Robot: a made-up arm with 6 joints. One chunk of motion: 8 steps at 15 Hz.
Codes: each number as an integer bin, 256 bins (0 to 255) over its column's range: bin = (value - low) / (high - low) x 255, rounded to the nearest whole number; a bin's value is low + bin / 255 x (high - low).
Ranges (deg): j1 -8..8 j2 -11..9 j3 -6..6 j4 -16..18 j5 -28..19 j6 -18..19
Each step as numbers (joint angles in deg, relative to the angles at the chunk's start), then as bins.
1 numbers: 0.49 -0.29 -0.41 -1.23 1.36 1.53
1 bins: 135 137 119 111 159 135
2 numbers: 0.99 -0.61 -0.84 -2.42 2.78 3.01
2 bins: 143 132 110 102 167 145
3 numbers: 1.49 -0.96 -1.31 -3.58 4.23 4.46
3 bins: 151 128 100 93 175 155
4 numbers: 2.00 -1.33 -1.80 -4.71 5.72 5.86
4 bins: 159 123 89 85 183 164
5 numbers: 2.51 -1.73 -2.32 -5.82 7.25 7.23
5 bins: 168 118 78 76 191 174
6 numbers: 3.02 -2.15 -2.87 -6.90 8.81 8.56
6 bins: 176 113 67 68 200 183
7 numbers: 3.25 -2.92 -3.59 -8.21 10.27 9.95
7 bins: 179 103 51 58 208 193
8 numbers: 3.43 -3.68 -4.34 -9.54 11.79 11.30
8 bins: 182 93 35 48 216 202
